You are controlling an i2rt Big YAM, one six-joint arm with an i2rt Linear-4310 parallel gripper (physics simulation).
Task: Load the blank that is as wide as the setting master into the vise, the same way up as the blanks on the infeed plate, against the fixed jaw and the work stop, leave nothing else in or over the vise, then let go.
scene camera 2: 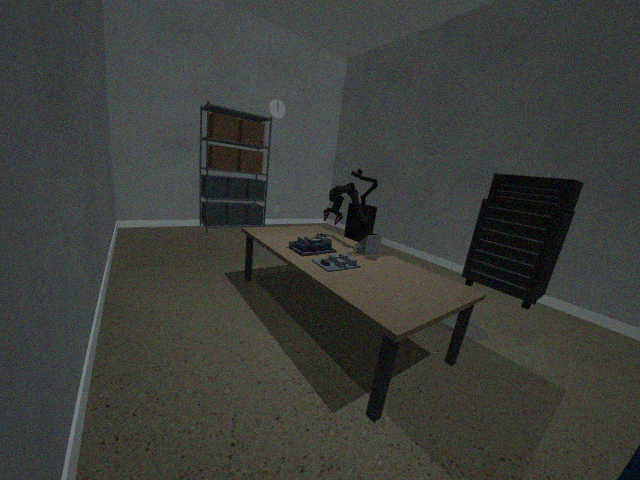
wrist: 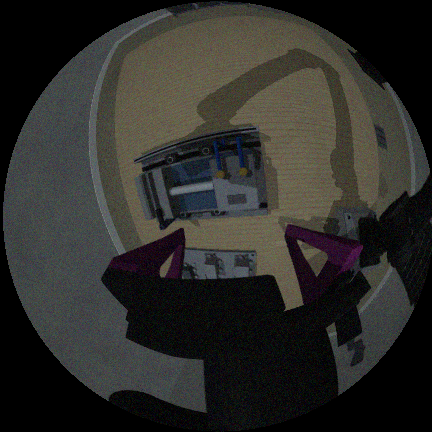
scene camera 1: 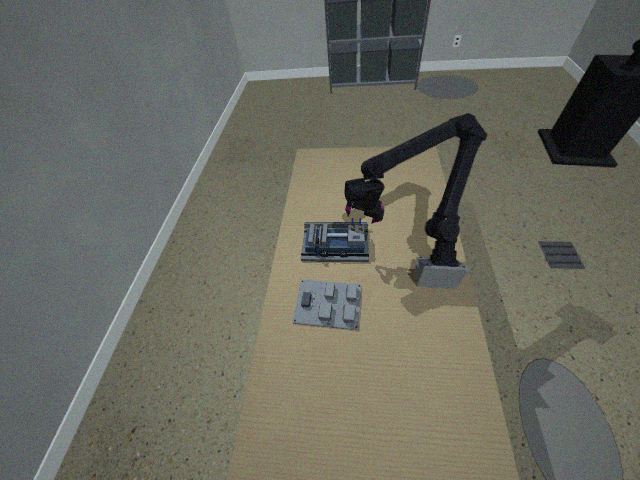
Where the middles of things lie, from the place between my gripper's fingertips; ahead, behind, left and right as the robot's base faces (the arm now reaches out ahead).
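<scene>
My gripper is 200 mm above the grey infeed plate (scene camera 1: 303,315), and it is also 280 mm to the right of the plate and 100 mm short of it.
</scene>
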